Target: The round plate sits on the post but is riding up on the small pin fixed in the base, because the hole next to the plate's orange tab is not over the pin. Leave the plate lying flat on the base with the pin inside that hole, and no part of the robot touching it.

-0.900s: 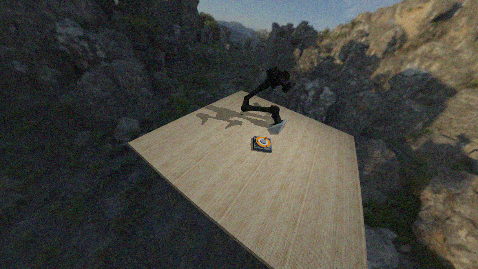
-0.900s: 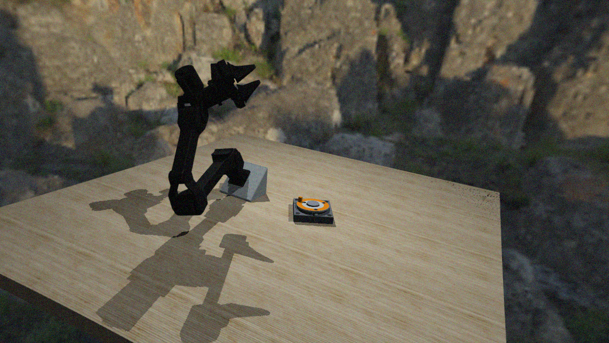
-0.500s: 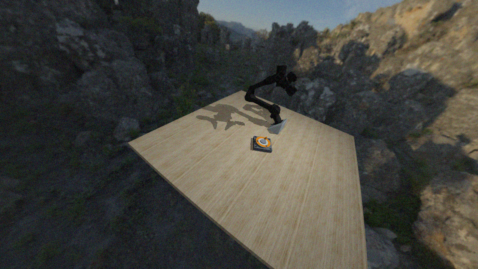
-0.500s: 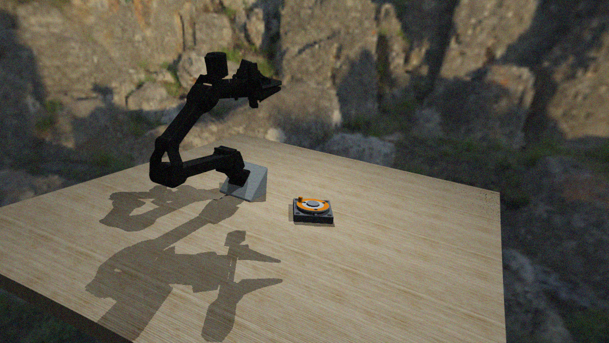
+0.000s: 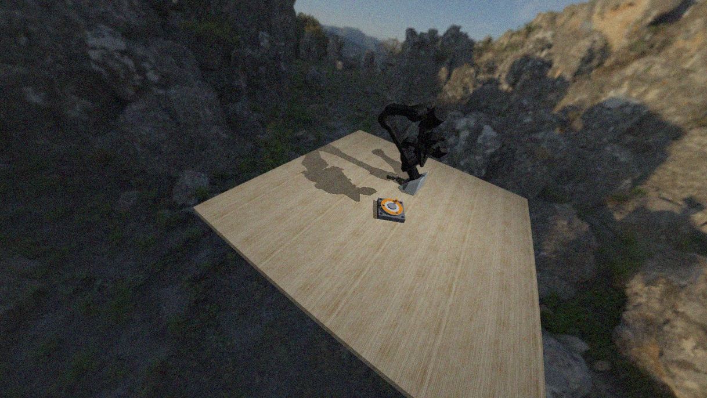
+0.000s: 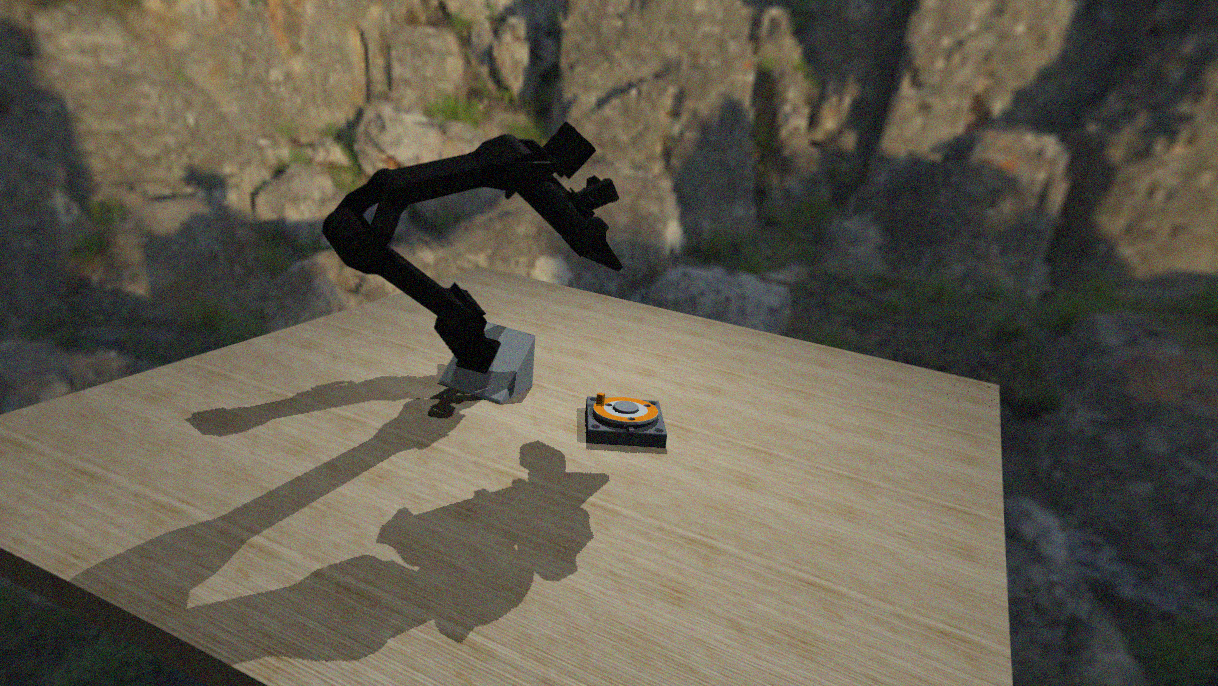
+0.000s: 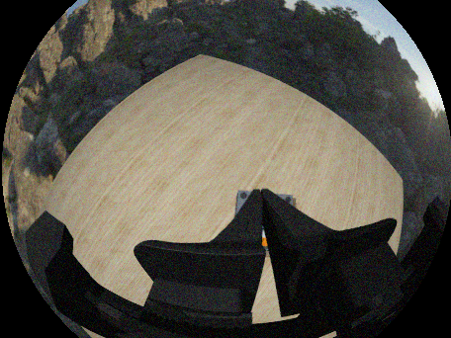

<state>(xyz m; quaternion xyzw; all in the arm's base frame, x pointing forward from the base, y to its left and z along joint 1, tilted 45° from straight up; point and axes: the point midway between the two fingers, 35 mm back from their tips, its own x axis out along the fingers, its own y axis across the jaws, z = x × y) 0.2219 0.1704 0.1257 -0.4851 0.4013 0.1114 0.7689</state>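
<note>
Right now my gripper tip is 230 mm above the square grey base, 60 mm short of it and 50 mm to the left of it.
</note>
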